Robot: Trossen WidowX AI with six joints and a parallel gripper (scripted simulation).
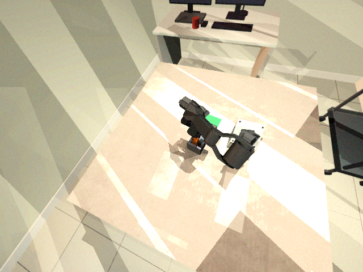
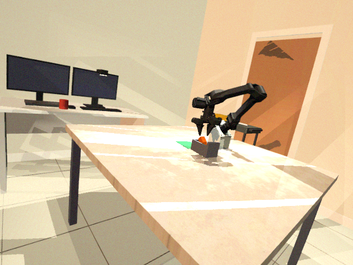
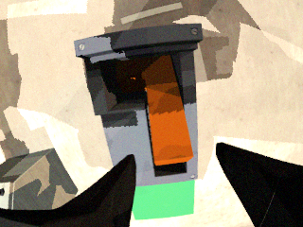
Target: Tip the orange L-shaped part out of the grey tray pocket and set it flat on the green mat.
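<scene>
Now: the orange L-shaped part 1 cm behind my gripper tip, 4 cm to the left of it and 6 cm below it. The rest, counted from my gripper tip: green mat (5 cm behind, 13 cm to the right, 12 cm below).
</scene>
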